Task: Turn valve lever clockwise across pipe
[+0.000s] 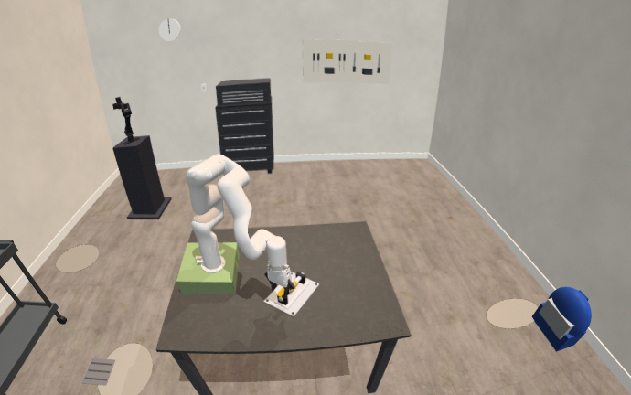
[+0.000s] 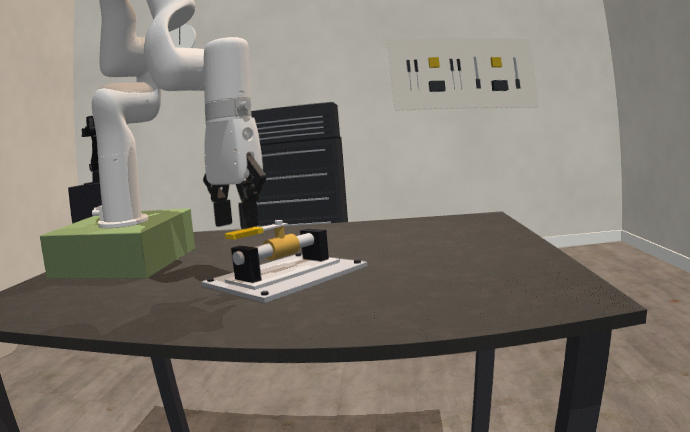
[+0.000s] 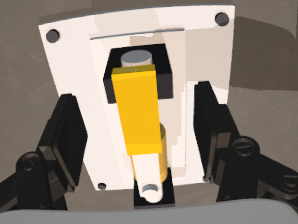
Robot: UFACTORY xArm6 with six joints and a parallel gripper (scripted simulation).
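Now: hand 3 cm short of the valve lever, 4 cm to the right of it and 3 cm above it.
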